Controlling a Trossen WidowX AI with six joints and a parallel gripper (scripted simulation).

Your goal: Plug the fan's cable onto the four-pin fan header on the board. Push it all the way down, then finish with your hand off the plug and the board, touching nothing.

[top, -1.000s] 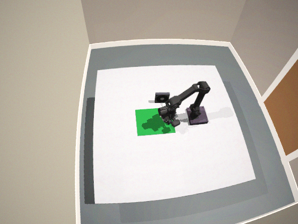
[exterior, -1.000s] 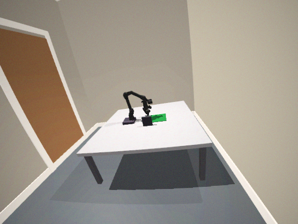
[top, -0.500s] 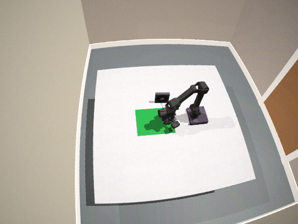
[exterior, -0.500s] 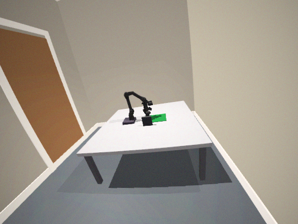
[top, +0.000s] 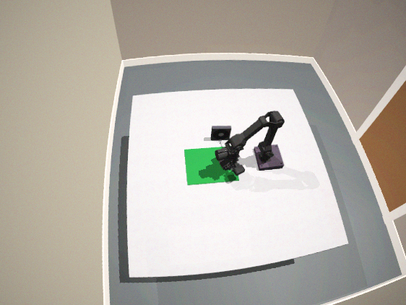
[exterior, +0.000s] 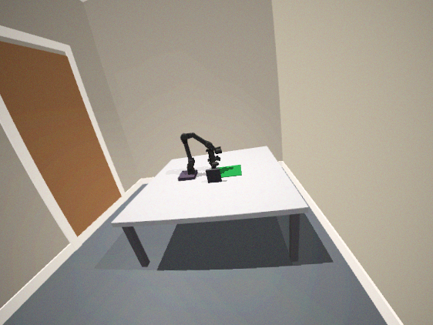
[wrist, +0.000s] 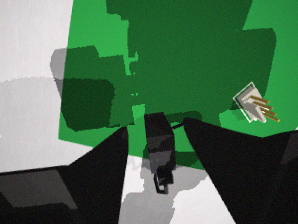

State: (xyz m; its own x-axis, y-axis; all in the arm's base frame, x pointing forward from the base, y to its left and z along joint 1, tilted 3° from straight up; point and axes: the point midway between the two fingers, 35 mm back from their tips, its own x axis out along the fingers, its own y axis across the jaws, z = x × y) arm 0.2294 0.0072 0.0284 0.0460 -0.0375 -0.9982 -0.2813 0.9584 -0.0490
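My gripper tip is 30 mm short of the fan header, 90 mm to the left of it and 20 mm above it. Round my gripper tip: green board 100 mm ahead, 60 mm to the right, 30 mm below; then square fan 10 mm behind, 220 mm to the right, 40 mm above; then dark fan plug 10 mm behind, 10 mm above.
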